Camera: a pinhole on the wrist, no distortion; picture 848 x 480 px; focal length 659.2 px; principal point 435.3 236.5 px. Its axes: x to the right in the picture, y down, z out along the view. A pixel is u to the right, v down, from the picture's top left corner.
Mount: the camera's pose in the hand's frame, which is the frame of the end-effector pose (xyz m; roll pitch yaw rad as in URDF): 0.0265 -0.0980 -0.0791 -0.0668 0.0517 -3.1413
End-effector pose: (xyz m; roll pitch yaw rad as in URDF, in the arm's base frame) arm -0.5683 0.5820 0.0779 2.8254 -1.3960 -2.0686
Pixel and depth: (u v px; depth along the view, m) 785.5 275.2 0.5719
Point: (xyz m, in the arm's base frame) -0.7664 0.1875 -0.3110
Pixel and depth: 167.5 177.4 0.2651
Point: -0.6534 0.3676 0.1596
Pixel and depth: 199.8 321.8 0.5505
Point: -0.7847 0.0835 0.1801
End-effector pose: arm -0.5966 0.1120 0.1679 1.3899 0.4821 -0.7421
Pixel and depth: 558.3 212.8 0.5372
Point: -0.9881 -0.1606 0.1871
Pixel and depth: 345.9 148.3 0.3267
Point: -0.7482 -0.1034 0.1167
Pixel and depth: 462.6 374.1 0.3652
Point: -0.8604 -0.0668 0.0427
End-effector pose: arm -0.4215 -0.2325 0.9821 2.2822 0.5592 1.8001
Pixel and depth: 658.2 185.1 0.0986
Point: -0.4573 -0.2976 0.9163
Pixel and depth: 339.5 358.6 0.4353
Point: -0.2597 -0.3469 0.6179
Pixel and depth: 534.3 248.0 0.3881
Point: -0.2344 -0.3959 0.7573
